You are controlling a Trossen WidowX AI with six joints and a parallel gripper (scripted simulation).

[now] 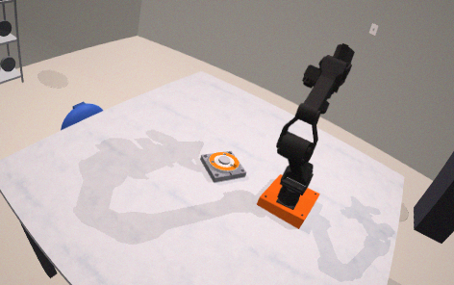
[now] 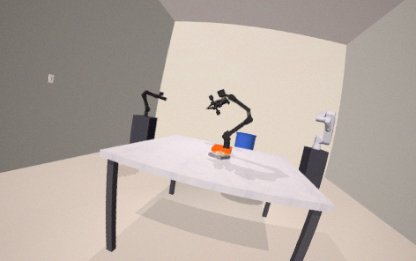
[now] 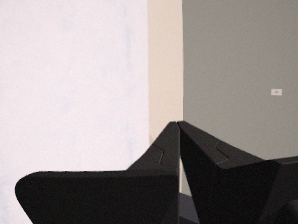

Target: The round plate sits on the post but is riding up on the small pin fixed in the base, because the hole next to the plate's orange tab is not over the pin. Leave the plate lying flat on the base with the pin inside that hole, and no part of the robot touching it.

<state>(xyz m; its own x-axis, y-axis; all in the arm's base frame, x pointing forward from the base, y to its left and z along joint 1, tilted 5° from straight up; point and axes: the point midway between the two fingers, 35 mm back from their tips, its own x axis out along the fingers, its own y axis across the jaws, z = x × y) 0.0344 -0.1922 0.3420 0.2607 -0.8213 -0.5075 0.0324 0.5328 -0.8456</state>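
My gripper tip is now 20 cm short of the base, 20 cm to the right of it and 33 cm above it.
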